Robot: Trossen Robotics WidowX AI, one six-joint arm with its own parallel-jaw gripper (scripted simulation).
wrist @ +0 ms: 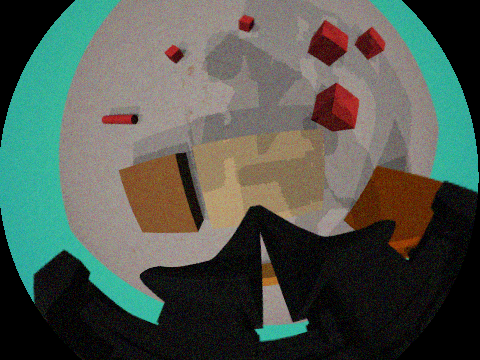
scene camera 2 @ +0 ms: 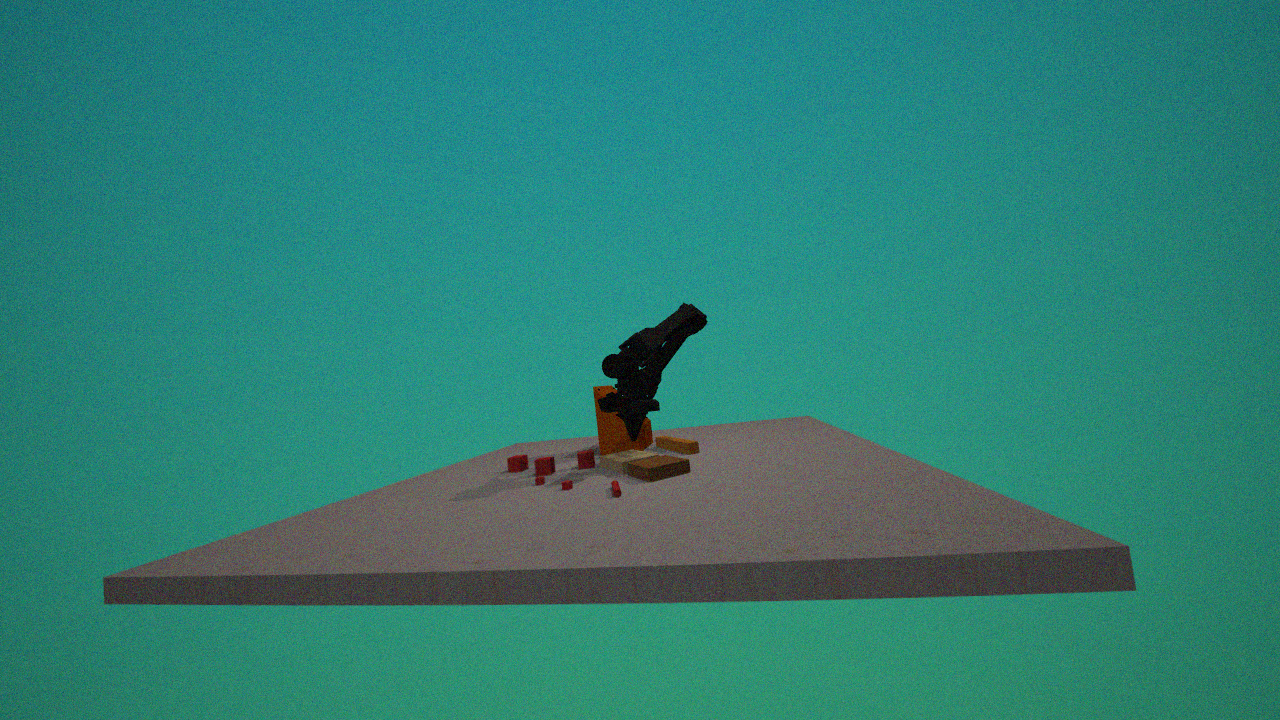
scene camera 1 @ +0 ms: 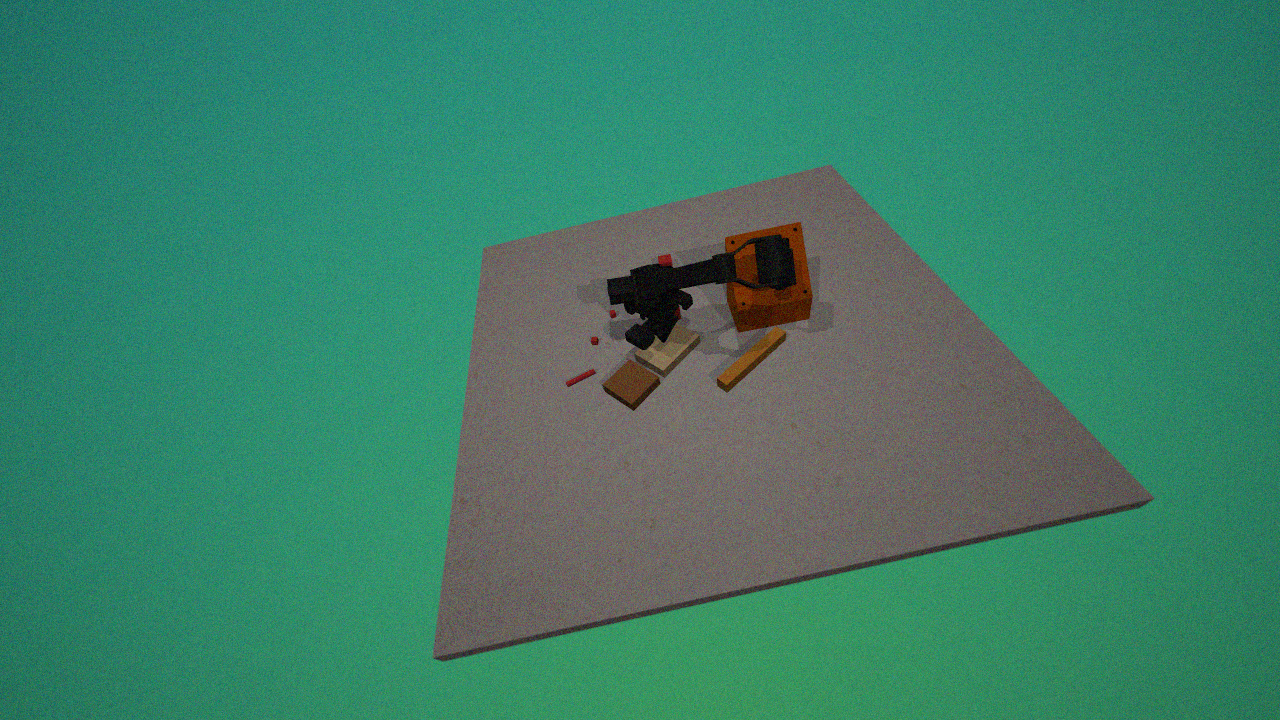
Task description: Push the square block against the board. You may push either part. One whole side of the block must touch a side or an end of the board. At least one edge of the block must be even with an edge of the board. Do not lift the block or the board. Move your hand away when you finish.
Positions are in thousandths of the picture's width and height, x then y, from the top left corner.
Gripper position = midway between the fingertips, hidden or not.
Note:
My gripper (scene camera 1: 518, 474) is shut and holds nothing. Also in view: a pale tan board (scene camera 1: 518, 498), a brown square block (scene camera 1: 493, 534) and an orange-yellow slat (scene camera 1: 582, 508).
The pale tan board is seen too in the wrist view (wrist: 593, 476) and in scene camera 2 (scene camera 2: 483, 642). The brown square block is seen too in the wrist view (wrist: 336, 538) and in scene camera 2 (scene camera 2: 514, 651). My gripper shows as well in the wrist view (wrist: 532, 585) and in scene camera 2 (scene camera 2: 495, 613).

